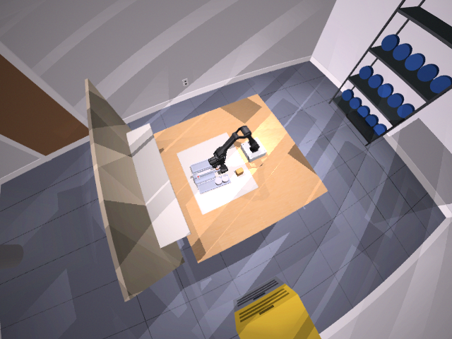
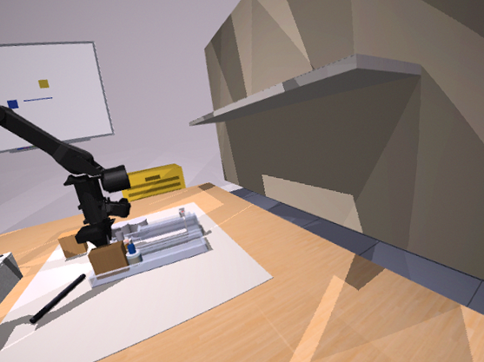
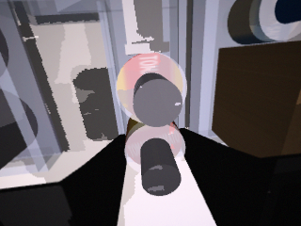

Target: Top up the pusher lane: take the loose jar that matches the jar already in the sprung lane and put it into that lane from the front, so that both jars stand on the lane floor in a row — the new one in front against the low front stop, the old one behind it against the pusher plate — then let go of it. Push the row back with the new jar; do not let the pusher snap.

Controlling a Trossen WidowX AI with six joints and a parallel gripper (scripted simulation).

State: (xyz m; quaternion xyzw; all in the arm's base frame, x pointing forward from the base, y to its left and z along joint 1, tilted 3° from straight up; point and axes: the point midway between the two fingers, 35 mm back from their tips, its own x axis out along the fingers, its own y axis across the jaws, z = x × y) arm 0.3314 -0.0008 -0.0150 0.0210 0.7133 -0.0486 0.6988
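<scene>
Right now my gripper tip is 10 mm short of the brown box, 80 mm to the left of it and 10 mm below it. Round my gripper tip: black rod: 100 mm behind, 110 mm to the right, 30 mm below.
</scene>
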